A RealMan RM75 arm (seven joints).
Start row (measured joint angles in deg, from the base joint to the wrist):
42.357 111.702 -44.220 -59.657 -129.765 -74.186 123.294
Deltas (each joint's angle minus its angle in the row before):
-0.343 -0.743 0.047 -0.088 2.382 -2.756 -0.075
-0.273 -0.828 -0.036 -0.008 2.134 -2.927 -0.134
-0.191 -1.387 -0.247 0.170 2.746 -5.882 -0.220
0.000 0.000 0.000 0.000 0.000 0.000 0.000
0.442 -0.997 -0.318 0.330 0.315 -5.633 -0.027
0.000 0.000 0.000 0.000 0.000 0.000 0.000
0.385 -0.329 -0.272 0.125 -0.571 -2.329 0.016
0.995 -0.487 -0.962 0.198 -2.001 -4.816 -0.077
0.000 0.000 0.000 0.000 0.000 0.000 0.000
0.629 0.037 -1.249 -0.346 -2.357 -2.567 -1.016
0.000 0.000 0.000 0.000 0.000 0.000 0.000
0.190 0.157 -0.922 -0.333 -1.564 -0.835 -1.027
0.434 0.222 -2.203 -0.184 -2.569 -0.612 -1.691
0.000 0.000 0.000 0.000 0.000 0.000 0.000
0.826 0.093 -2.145 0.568 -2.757 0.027 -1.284
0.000 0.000 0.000 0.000 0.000 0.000 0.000
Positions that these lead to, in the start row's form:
42.014 110.959 -44.173 -59.745 -127.383 -76.942 123.219
41.741 110.131 -44.209 -59.753 -125.249 -79.869 123.085
41.550 108.744 -44.456 -59.583 -122.503 -85.751 122.865
41.550 108.744 -44.456 -59.583 -122.503 -85.751 122.865
41.992 107.747 -44.774 -59.253 -122.188 -91.384 122.838
41.992 107.747 -44.774 -59.253 -122.188 -91.384 122.838
42.377 107.418 -45.046 -59.128 -122.759 -93.713 122.854
43.372 106.931 -46.008 -58.930 -124.760 -98.529 122.777
43.372 106.931 -46.008 -58.930 -124.760 -98.529 122.777
44.001 106.968 -47.257 -59.276 -127.117 -101.096 121.761
44.001 106.968 -47.257 -59.276 -127.117 -101.096 121.761
44.191 107.125 -48.179 -59.609 -128.681 -101.931 120.734
44.625 107.347 -50.382 -59.793 -131.250 -102.543 119.043
44.625 107.347 -50.382 -59.793 -131.250 -102.543 119.043
45.451 107.440 -52.527 -59.225 -134.007 -102.516 117.759
45.451 107.440 -52.527 -59.225 -134.007 -102.516 117.759

